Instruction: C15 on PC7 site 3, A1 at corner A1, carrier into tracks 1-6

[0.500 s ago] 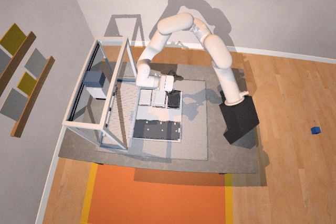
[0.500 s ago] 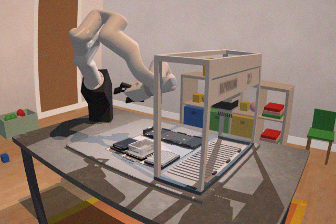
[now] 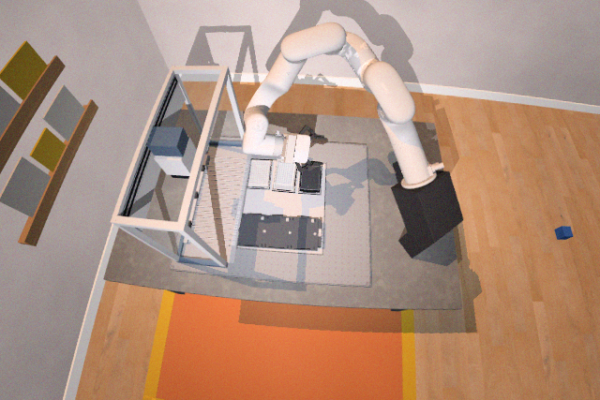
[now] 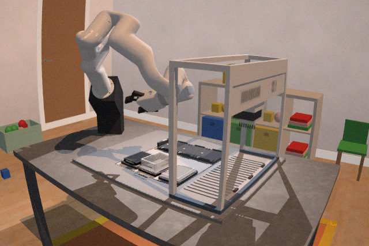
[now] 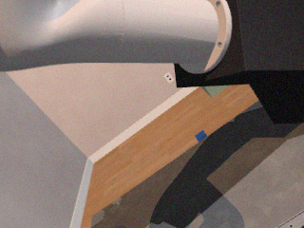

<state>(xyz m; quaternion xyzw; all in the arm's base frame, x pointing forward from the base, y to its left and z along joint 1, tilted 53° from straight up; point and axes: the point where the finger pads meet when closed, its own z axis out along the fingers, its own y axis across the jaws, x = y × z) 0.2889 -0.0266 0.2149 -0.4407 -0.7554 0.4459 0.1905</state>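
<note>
Now: the pale 96-well plate 250 mm ahead of my hand, 70 mm to the right of it and 240 mm below it. Also, from my hand: dark plate C16 (30 mm ahead, 20 mm to the right, 240 mm below); dark plate carrier PC7 (190 mm ahead, 210 mm to the left, 240 mm below); white deep-well block (140 mm ahead, 40 mm to the right, 220 mm below).
</note>
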